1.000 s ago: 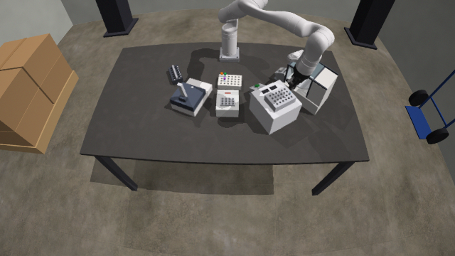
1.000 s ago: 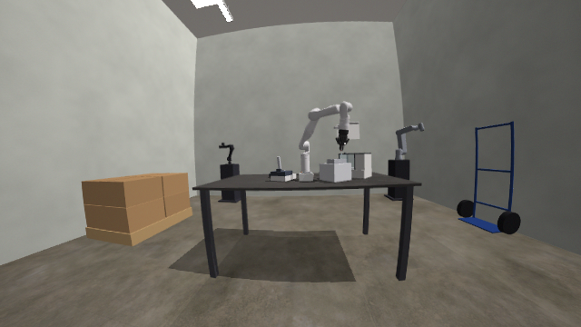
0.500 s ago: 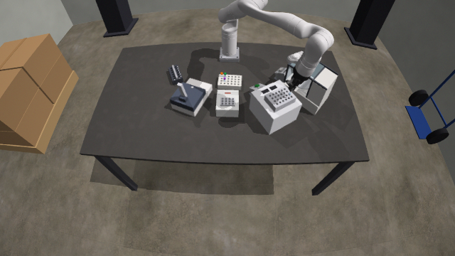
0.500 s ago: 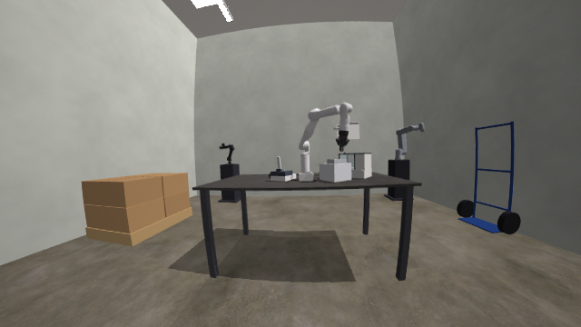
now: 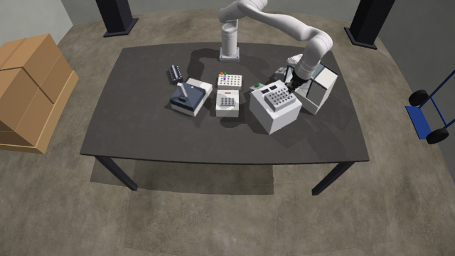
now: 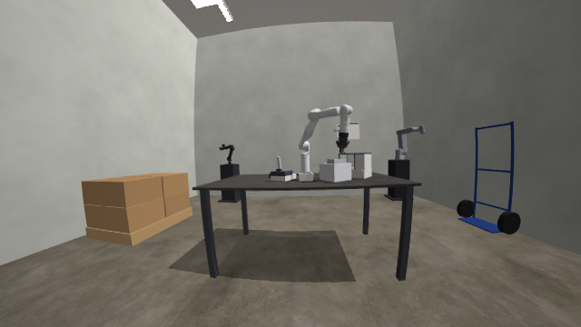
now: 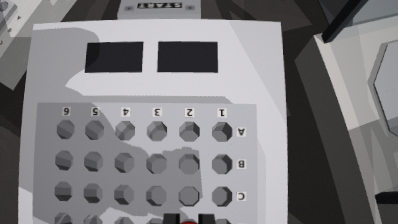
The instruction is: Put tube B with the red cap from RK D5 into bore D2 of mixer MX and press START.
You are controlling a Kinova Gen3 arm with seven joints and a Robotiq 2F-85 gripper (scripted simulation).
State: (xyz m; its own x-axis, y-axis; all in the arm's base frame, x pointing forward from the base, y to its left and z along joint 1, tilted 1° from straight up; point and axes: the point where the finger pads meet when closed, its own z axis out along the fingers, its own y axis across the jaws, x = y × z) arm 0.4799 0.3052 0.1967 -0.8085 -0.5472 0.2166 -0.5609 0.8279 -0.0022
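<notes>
Right now the grey bore block is 10 mm behind my hand, 40 mm to the right of it and 80 mm below it. The rest, counted from my hand: dry block DB: 70 mm behind, 290 mm to the right, 200 mm below; then tube rack RK: 220 mm behind, 280 mm to the right, 220 mm below; then START key: 160 mm behind, 140 mm to the right, 160 mm below.
</notes>
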